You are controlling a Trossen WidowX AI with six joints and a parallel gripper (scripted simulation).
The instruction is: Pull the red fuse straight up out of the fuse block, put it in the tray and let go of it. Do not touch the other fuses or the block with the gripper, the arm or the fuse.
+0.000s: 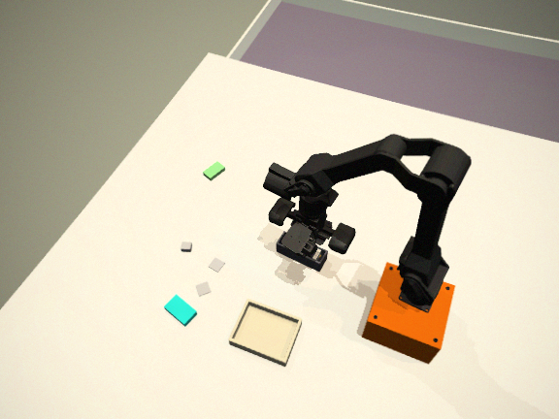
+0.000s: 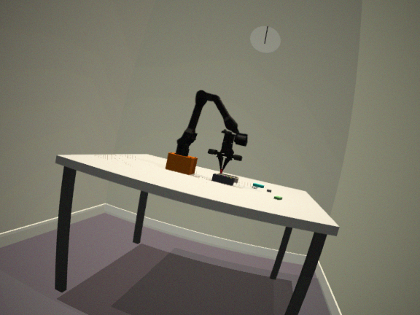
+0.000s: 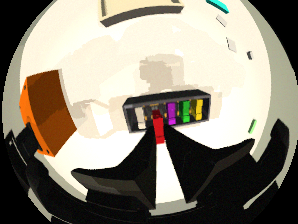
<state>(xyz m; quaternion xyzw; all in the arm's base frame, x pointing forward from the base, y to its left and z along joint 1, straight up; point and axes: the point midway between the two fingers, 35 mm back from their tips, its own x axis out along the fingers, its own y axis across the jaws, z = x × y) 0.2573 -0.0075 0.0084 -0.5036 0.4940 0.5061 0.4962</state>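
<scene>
My gripper tip is now 10 mm past the tray, 210 mm to the right of it and 70 mm above it. From my gripper tip the other things lie so: red fuse: 10 mm below; grey cube: 280 mm ahead, 120 mm to the left, 60 mm below; cyan tile: 190 mm ahead, 260 mm to the left, 60 mm below.
</scene>
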